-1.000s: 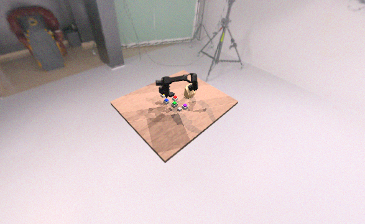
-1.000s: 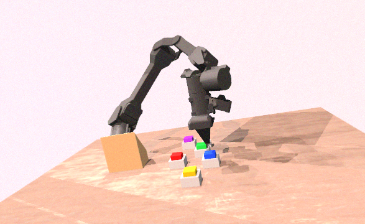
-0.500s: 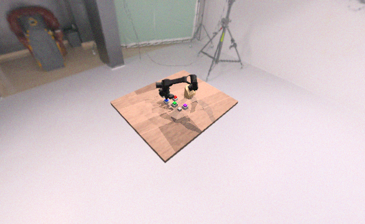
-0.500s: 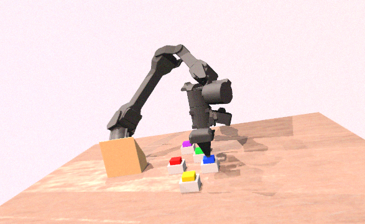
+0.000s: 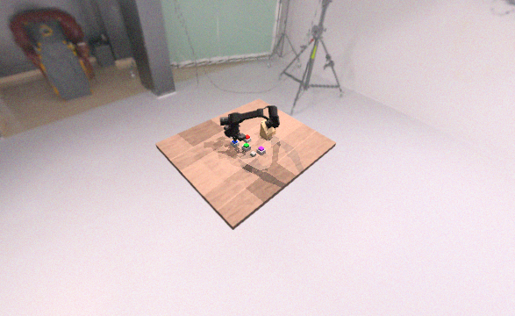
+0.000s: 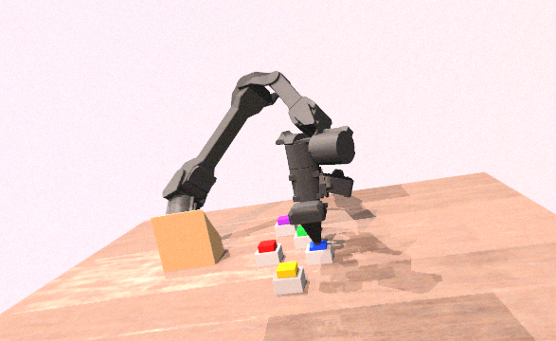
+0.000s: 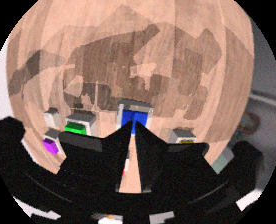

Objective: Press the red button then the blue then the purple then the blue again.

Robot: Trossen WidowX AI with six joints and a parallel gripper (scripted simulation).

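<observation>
Now: gripper tip 10 mm above the blue button. The rest, counted from my gripper tip: red button 100 mm behind, 30 mm to the left; yellow button 100 mm to the right, 60 mm behind; green button 90 mm to the left, 30 mm behind.
</observation>
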